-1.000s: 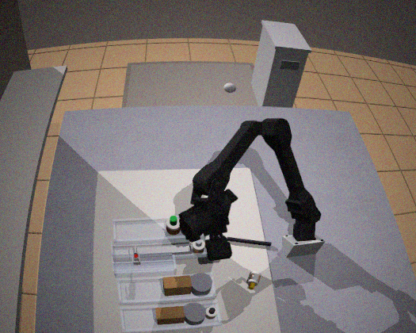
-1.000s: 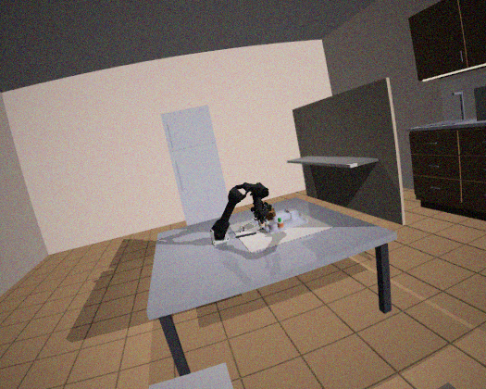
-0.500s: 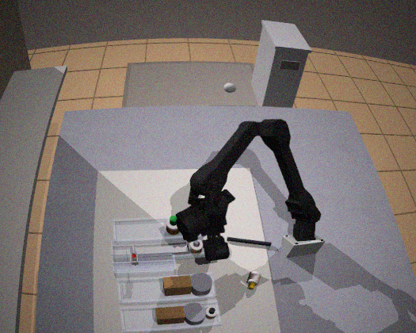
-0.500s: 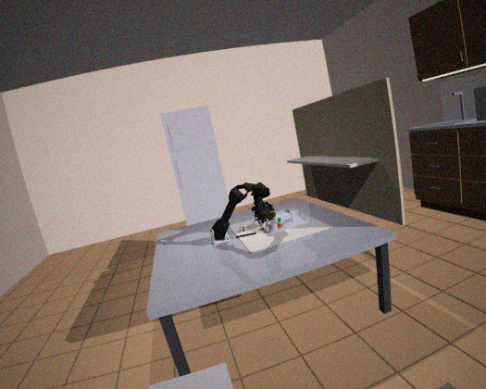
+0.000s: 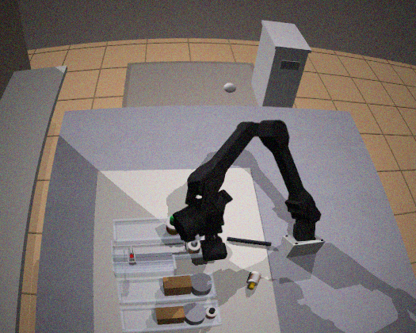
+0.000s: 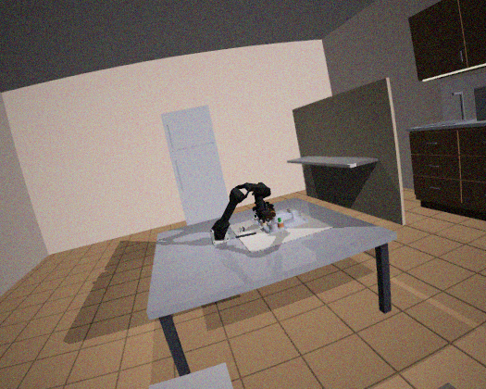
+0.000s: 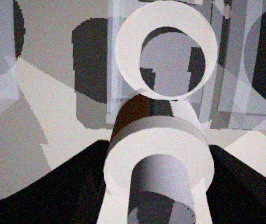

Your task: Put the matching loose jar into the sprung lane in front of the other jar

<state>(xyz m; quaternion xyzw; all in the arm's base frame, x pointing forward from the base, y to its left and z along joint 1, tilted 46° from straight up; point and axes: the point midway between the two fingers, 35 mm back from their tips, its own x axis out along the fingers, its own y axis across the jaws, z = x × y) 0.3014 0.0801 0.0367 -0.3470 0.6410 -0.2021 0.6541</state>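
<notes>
The sprung lane is 16 cm ahead of my gripper tip, 5 cm to the left of it and 4 cm below it. Also, from my gripper tip: thin black bar: 13 cm behind, 5 cm below, 3 cm to the right; then red mark: 21 cm ahead, 7 cm to the left, 2 cm above.
</notes>
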